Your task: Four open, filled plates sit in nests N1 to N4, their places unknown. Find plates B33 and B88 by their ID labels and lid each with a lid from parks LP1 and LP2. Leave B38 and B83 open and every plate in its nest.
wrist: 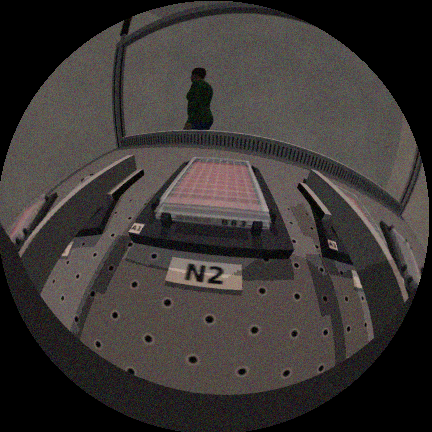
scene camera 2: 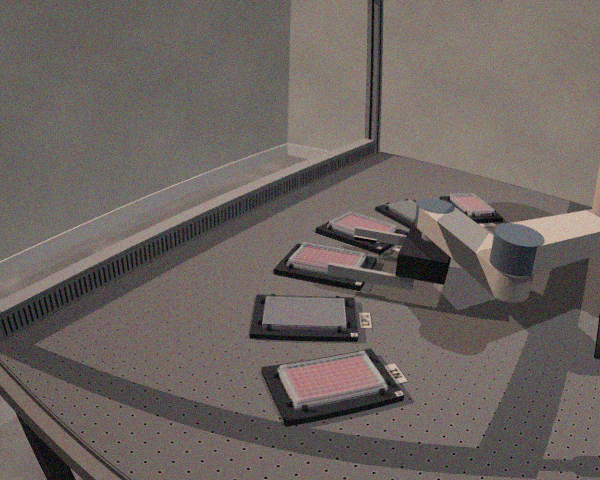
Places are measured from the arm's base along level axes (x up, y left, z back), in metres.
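Pixels of known places: gripper, fingertip midpoint: (wrist: 220,164) (scene camera 2: 342,248).
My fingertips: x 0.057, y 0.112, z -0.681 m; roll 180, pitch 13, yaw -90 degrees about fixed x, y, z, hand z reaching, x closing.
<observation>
For each thing: its top centre in the pictures, then the offset to it from my fingertips. "*": a spot on its surface instead.
- nest N2, middle of its top: (wrist: 217,176) (scene camera 2: 327,258) dz -0.026, dx -0.023, dy +0.009 m
- open pink-filled plate, middle of its top: (wrist: 217,172) (scene camera 2: 327,255) dz -0.026, dx -0.018, dy +0.009 m
- clear grey lid, middle of its top: (scene camera 2: 304,310) dz +0.037, dx -0.027, dy +0.182 m
- partly hidden lid, middle of its top: (scene camera 2: 415,210) dz +0.010, dx -0.027, dy -0.339 m
- far pink plate, middle of its top: (scene camera 2: 472,201) dz +0.120, dx -0.018, dy -0.485 m
- slotted rail, surface spot: (scene camera 2: 200,216) * dz -0.323, dx -0.003, dy +0.033 m
- N2 sign, middle of its top: (wrist: 204,273) dz +0.068, dx -0.043, dy -0.012 m
My gripper (scene camera 2: 342,250) (wrist: 220,164) is open and empty, its fingers spread to either side of nest N2 (scene camera 2: 281,269) (wrist: 210,240). The open pink-filled plate (scene camera 2: 325,256) (wrist: 217,187) sits in N2; its small label (wrist: 233,223) is blurred but appears to read B83. A pink plate (scene camera 2: 332,376) sits in nest N1 at the front. A clear grey lid (scene camera 2: 304,310) lies in park LP1 between them. Behind N2 are another pink plate (scene camera 2: 352,221), the partly hidden lid (scene camera 2: 401,208) in LP2, and a far pink plate (scene camera 2: 470,204). Their ID labels are not readable.
The slotted rail (scene camera 2: 200,216) (wrist: 215,138) runs behind the nests. The N2 sign (wrist: 204,274) lies before its nest. Neighbouring nests stand close outside both fingers in the wrist view. The arm's blue-capped joint (scene camera 2: 516,250) is at right. A person (wrist: 200,100) stands beyond the rail.
</observation>
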